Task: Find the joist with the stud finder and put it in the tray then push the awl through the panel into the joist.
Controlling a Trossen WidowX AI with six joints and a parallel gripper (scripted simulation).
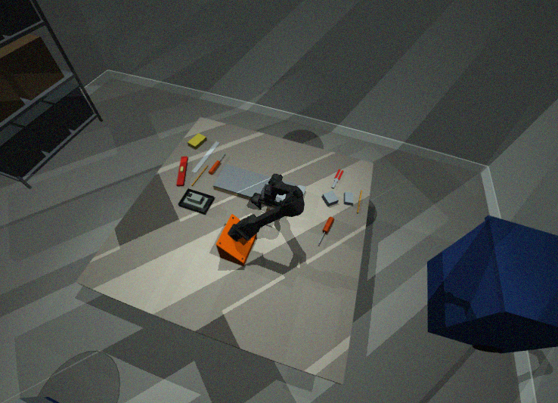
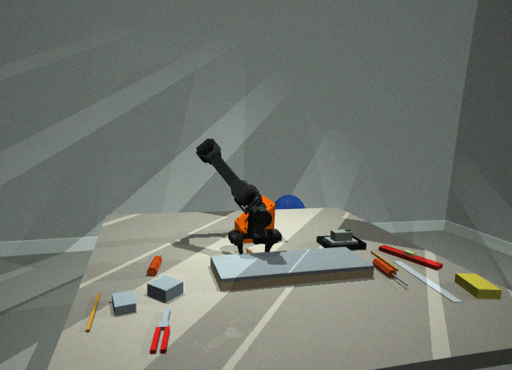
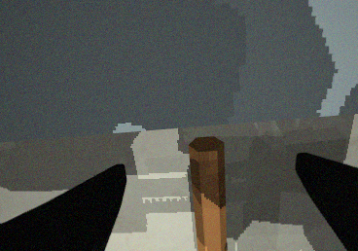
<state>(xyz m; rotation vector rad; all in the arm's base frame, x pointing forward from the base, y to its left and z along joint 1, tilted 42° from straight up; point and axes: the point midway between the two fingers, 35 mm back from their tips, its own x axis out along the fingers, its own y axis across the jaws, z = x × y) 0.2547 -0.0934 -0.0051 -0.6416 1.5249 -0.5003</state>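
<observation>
Right now the awl is 6 cm behind my gripper tip and 1 cm to the right of it. From my gripper tip the other things lie so: ruler (21 cm ahead, 54 cm to the left); then stud finder (13 cm behind, 41 cm to the left, 4 cm above); then black tray (12 cm behind, 39 cm to the left, 1 cm above).
</observation>
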